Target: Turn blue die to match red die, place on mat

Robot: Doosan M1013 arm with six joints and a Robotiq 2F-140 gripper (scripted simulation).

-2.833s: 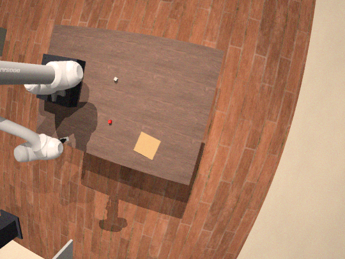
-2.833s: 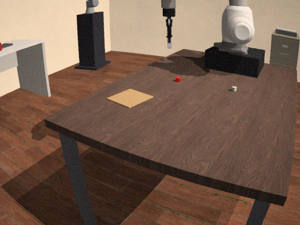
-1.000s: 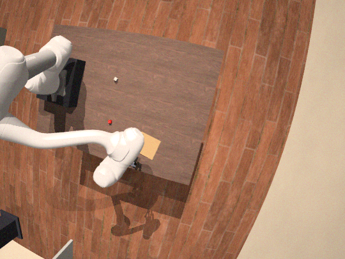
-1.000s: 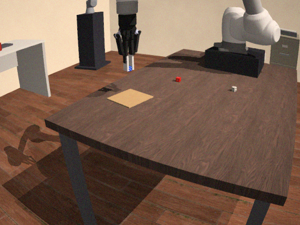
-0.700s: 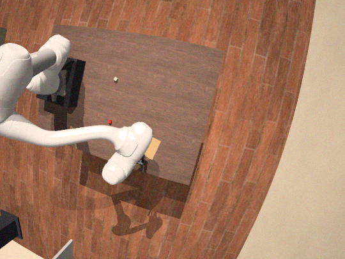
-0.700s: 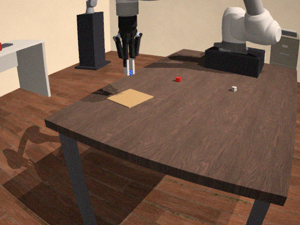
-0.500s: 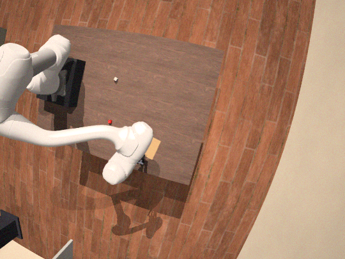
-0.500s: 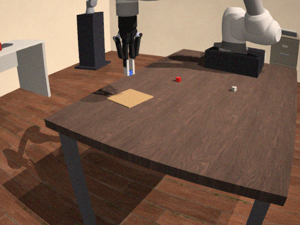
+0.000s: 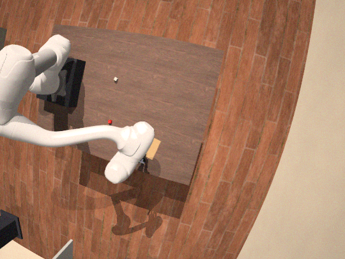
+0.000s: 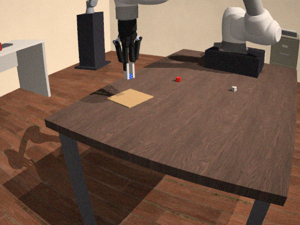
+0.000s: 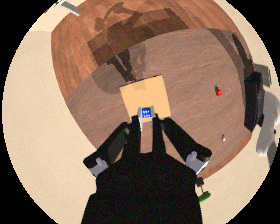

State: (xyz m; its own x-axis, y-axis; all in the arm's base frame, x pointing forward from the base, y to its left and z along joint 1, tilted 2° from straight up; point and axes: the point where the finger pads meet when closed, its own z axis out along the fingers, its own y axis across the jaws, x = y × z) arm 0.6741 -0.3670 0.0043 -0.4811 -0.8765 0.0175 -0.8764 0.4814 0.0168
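My hand is 120 mm above the tan mat. Also, from my hand: blue die 30 mm below; white die 250 mm behind, 410 mm to the left, 110 mm below; red die 270 mm behind, 130 mm to the left, 110 mm below.
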